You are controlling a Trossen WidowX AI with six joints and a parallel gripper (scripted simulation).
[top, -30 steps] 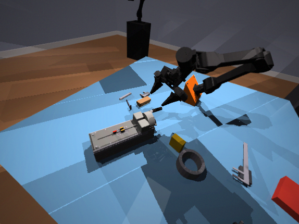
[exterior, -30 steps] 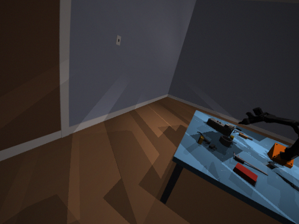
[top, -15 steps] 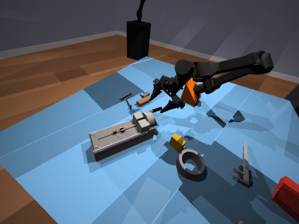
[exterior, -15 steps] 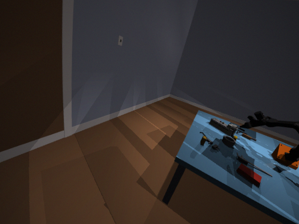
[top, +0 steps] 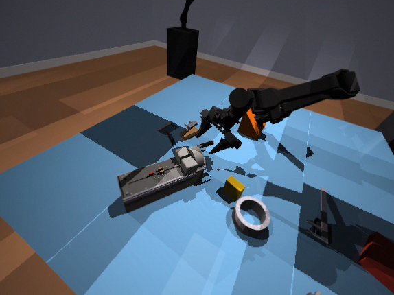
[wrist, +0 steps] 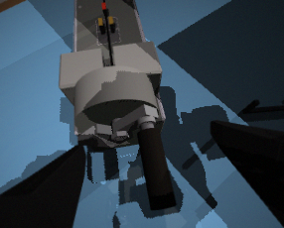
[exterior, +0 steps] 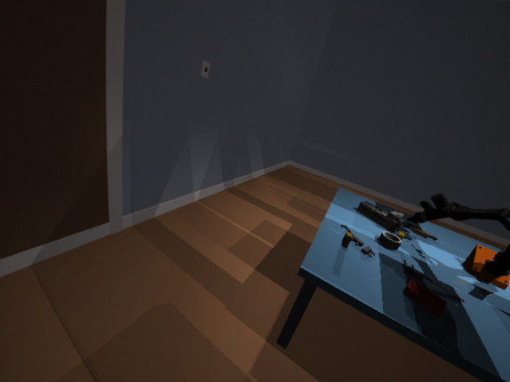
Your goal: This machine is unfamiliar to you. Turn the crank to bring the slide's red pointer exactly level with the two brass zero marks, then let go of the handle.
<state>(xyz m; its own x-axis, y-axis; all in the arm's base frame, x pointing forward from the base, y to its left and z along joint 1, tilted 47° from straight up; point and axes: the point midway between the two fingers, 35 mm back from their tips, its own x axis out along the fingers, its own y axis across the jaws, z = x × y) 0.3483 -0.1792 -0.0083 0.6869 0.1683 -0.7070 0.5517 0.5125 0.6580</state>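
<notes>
Now: the dark crank handle 20 mm behind my gripper tip and 10 mm to the left of it. Round my gripper tip: yellow block (150 mm to the left, 80 mm below, 50 mm ahead); red pointer (170 mm ahead, 90 mm to the right, 30 mm below); brown block (140 mm behind, 120 mm to the right, 100 mm below).
</notes>
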